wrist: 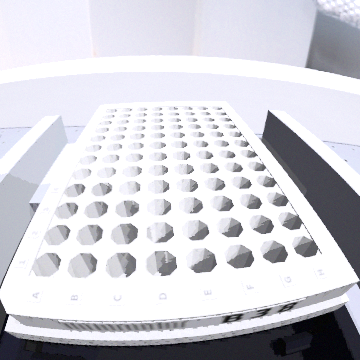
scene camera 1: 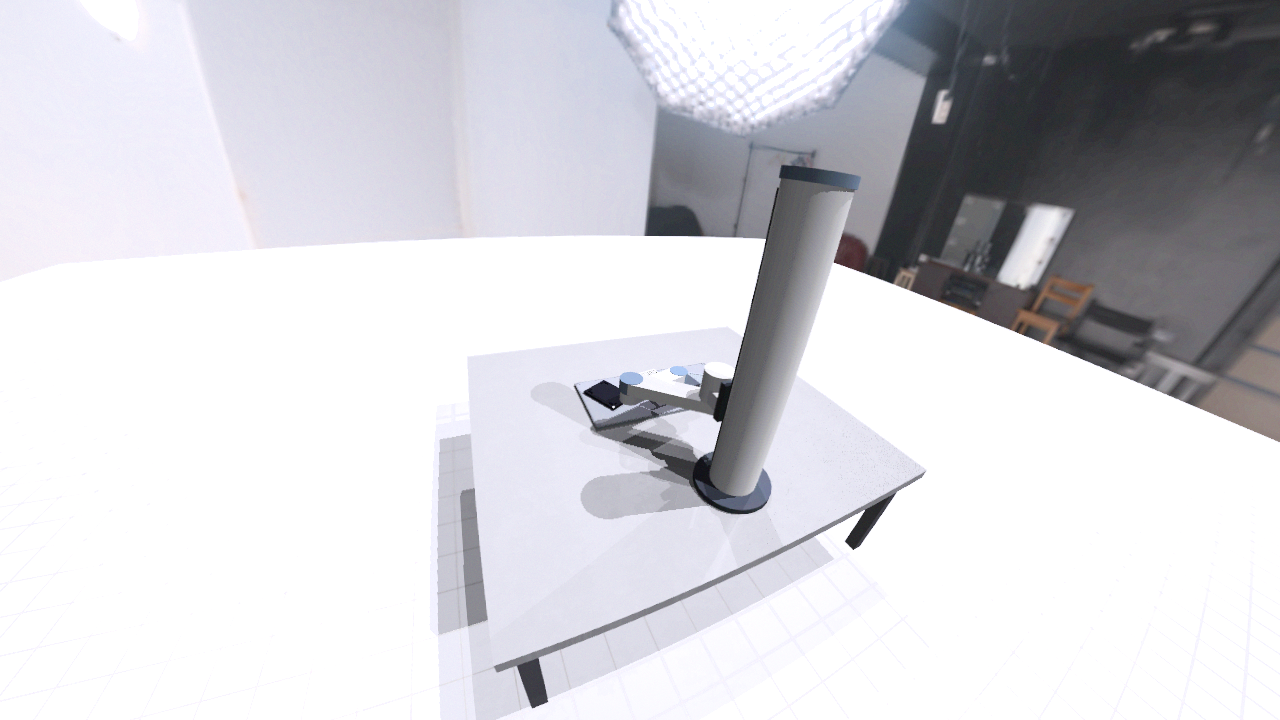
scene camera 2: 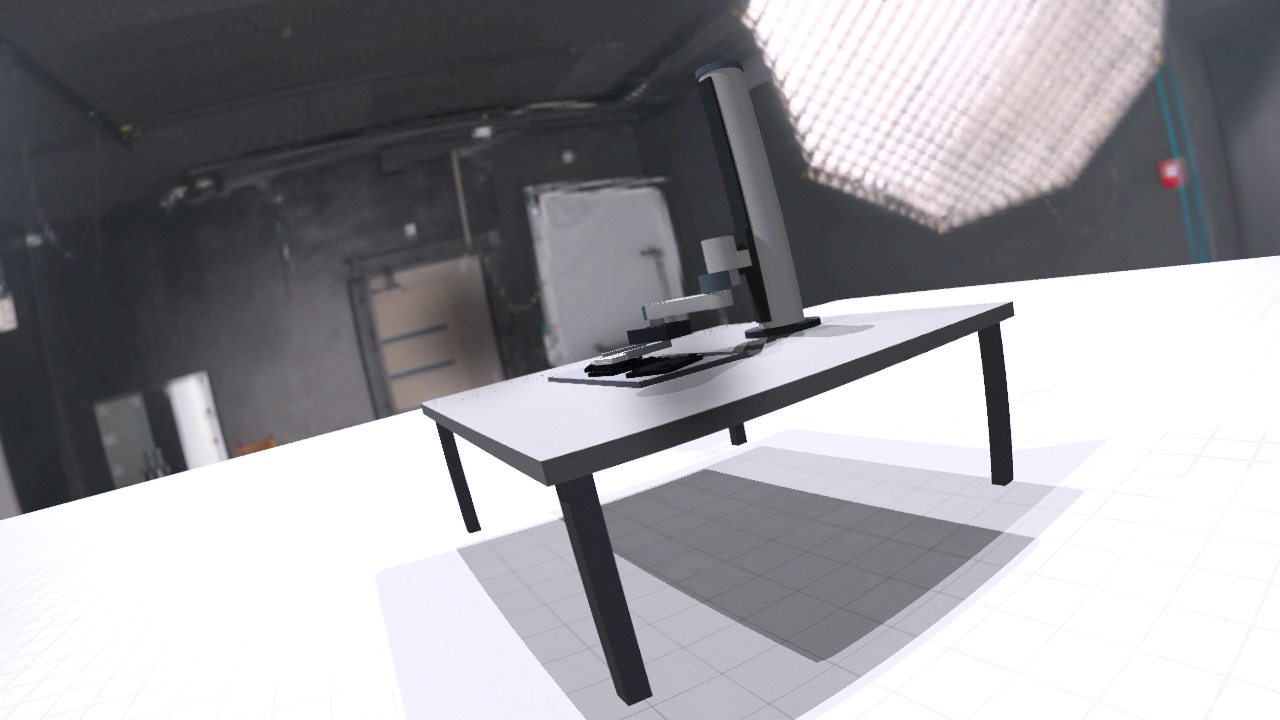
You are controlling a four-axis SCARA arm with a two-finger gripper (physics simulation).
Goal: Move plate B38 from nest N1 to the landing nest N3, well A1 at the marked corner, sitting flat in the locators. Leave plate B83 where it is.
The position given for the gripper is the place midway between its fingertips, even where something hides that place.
In view: the gripper (scene camera 2: pixel 614 356).
The gripper is seen too in the wrist view (wrist: pixel 166 127).
